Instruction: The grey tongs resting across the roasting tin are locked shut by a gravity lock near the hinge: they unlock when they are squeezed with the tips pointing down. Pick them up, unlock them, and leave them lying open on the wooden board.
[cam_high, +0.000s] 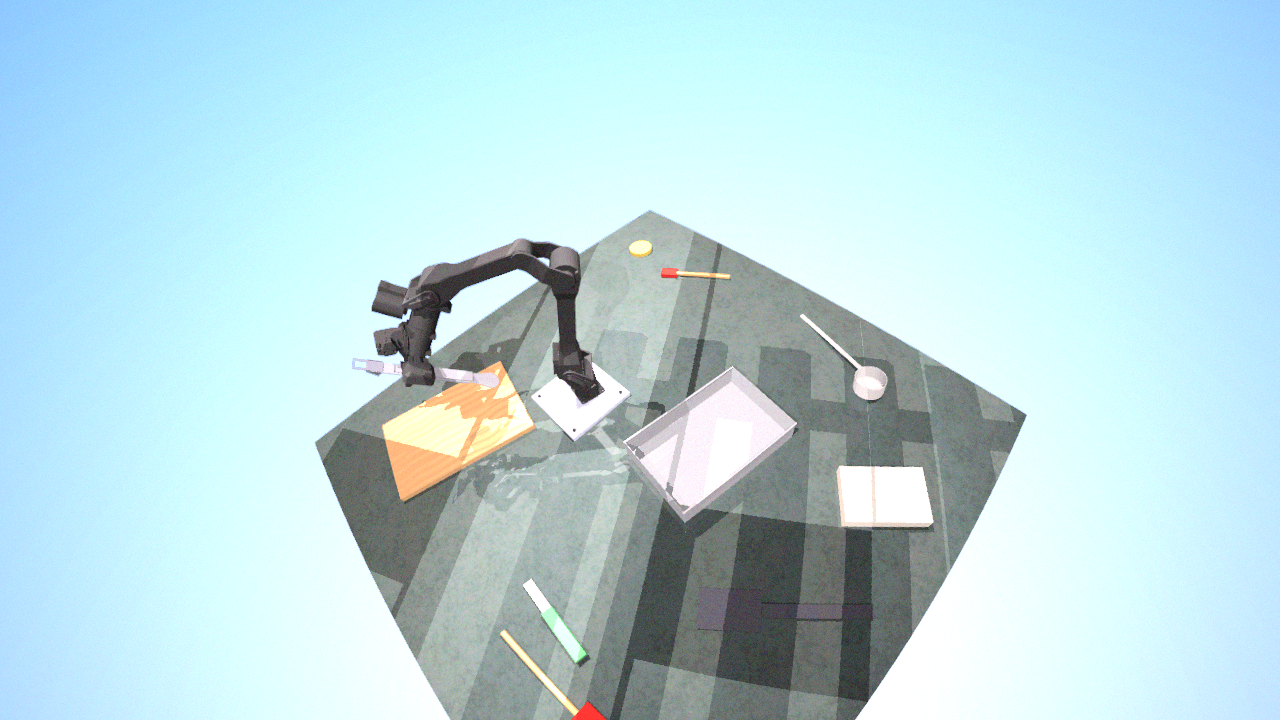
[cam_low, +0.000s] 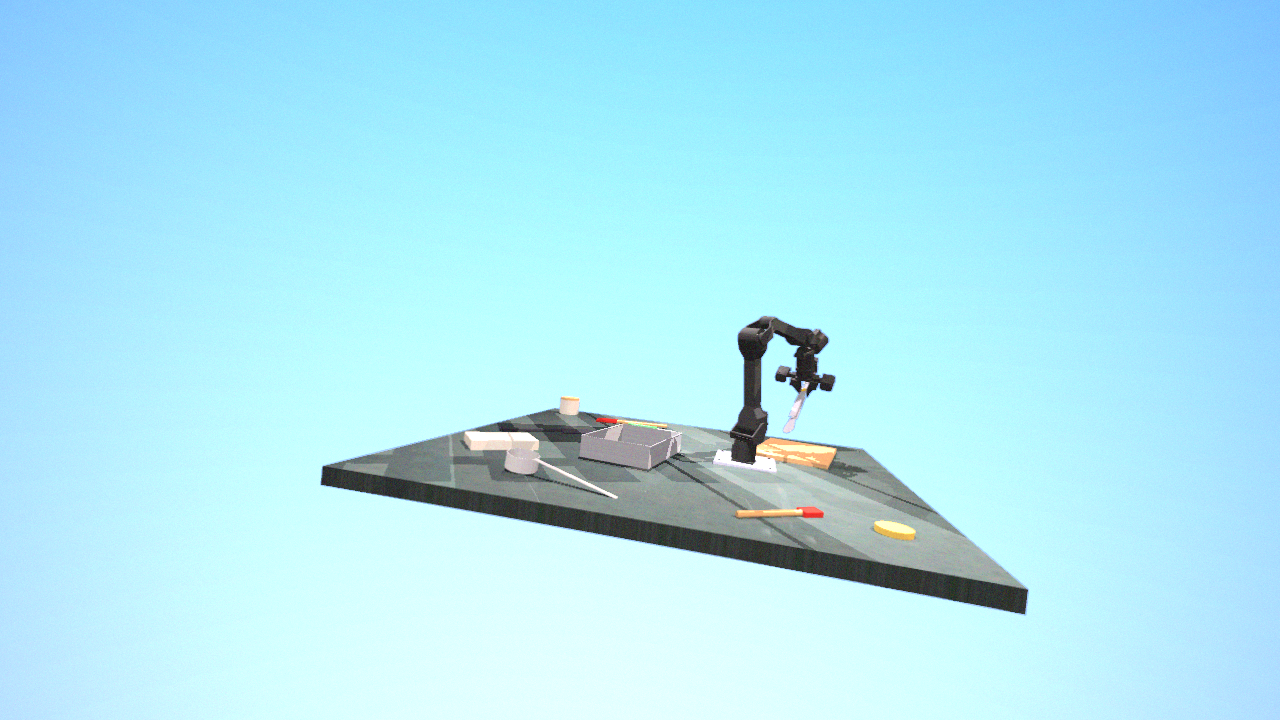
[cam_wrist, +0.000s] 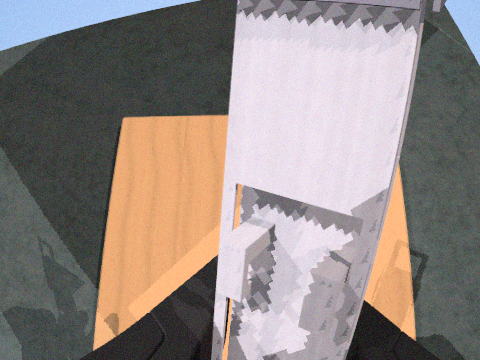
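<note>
The yellow lock piece is 3 cm to the left of my gripper tip and 2 cm above it. The rest, counted from my gripper tip: wooden board (19 cm below, 2 cm to the left, 1 cm ahead); then grey roasting tin (48 cm to the left, 42 cm ahead, 17 cm below); then red-headed tool (67 cm ahead, 19 cm below, 3 cm to the right).
</note>
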